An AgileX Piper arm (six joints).
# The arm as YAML. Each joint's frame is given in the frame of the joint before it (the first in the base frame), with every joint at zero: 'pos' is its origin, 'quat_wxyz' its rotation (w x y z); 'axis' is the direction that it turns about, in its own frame. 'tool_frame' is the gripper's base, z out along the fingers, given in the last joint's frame.
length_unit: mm
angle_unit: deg
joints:
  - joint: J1
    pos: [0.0, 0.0, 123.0]
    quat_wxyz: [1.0, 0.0, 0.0, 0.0]
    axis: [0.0, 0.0, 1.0]
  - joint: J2
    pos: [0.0, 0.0, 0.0]
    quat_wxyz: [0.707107, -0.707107, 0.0, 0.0]
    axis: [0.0, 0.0, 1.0]
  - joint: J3
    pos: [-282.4, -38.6, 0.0]
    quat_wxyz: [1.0, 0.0, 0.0, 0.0]
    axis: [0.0, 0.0, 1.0]
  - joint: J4
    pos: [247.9, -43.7, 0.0]
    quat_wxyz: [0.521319, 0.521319, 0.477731, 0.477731]
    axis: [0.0, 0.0, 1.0]
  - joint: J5
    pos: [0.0, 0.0, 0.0]
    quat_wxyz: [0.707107, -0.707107, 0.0, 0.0]
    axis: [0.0, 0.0, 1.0]
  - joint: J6
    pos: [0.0, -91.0, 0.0]
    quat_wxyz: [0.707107, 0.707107, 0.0, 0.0]
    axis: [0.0, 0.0, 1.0]
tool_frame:
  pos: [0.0, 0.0, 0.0]
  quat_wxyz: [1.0, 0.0, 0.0, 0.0]
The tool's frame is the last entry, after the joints.
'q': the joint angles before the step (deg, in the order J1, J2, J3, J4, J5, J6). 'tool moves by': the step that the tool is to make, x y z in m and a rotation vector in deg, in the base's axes. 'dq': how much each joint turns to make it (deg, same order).
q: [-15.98, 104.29, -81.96, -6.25, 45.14, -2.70]
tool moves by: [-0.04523, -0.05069, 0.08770, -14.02, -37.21, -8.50]
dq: [-9.63, -14.39, 8.88, -13.49, -33.77, 14.55]
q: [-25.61, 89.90, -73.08, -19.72, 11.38, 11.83]
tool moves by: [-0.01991, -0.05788, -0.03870, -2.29, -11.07, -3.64]
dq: [-11.02, 4.01, 8.04, -0.15, -24.13, 1.48]
